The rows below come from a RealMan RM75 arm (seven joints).
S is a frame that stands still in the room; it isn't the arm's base.
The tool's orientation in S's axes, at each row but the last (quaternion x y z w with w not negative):
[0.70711, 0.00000, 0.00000, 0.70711]
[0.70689, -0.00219, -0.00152, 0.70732]
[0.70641, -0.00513, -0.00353, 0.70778]
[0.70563, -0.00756, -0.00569, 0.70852]
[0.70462, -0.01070, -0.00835, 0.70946]
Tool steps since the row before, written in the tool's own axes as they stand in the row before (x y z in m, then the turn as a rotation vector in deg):
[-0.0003, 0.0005, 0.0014, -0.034, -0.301, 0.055]
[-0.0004, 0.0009, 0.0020, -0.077, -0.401, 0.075]
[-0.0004, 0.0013, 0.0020, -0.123, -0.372, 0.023]
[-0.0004, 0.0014, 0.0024, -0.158, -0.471, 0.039]
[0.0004, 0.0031, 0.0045, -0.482, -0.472, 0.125]
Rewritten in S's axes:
[-0.0003, -0.0014, 0.0005, -0.034, -0.055, -0.301]
[-0.0004, -0.0020, 0.0009, -0.077, -0.075, -0.401]
[-0.0004, -0.0020, 0.0013, -0.122, -0.022, -0.372]
[-0.0004, -0.0024, 0.0014, -0.157, -0.038, -0.471]
[0.0003, -0.0045, 0.0031, -0.484, -0.115, -0.473]

